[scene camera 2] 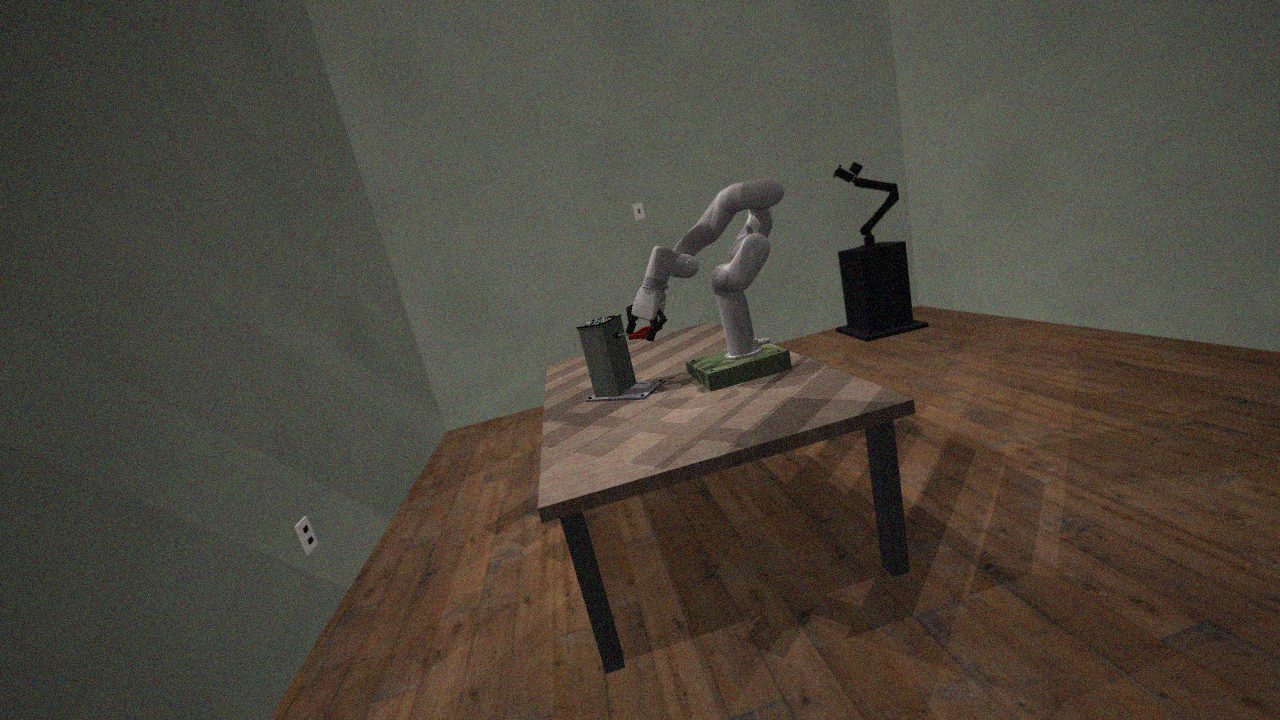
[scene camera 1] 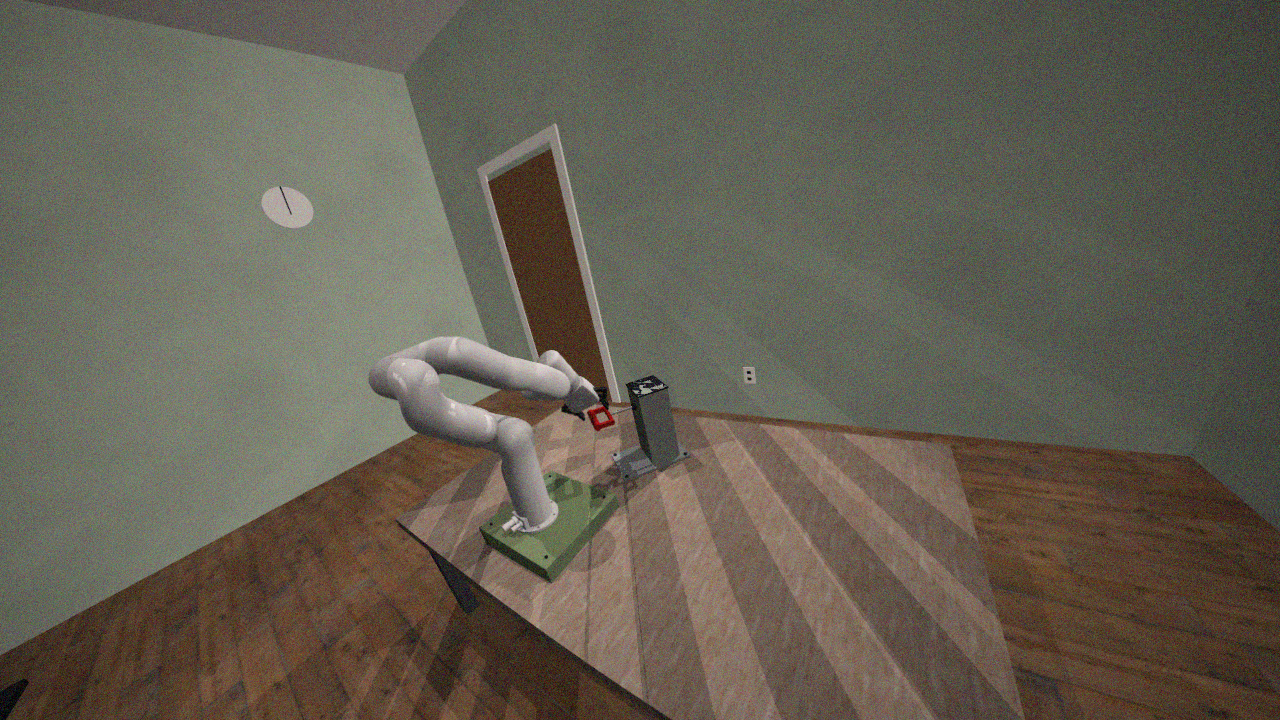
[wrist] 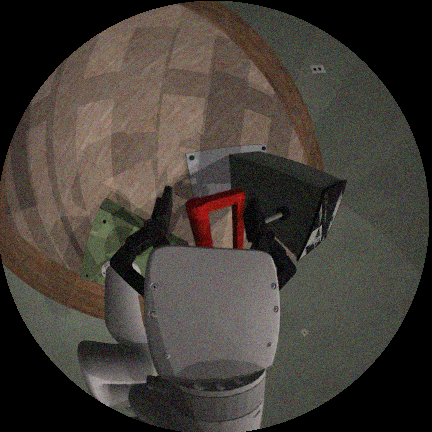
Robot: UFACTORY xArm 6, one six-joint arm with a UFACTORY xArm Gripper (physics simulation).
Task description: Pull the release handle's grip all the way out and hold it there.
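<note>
The release handle's red square grip stands off the dark upright housing, with a stretch of thin rod showing between them. My gripper is open around the grip, its black fingers wide apart. In the wrist view the right finger stands against the grip's housing side, between grip and housing. A gap shows between the left finger and the grip. The grip's near end is hidden under the gripper body.
The housing stands on a grey base plate on the striped table. The arm's green base block is beside it. A black pedestal with a small arm stands beyond the table.
</note>
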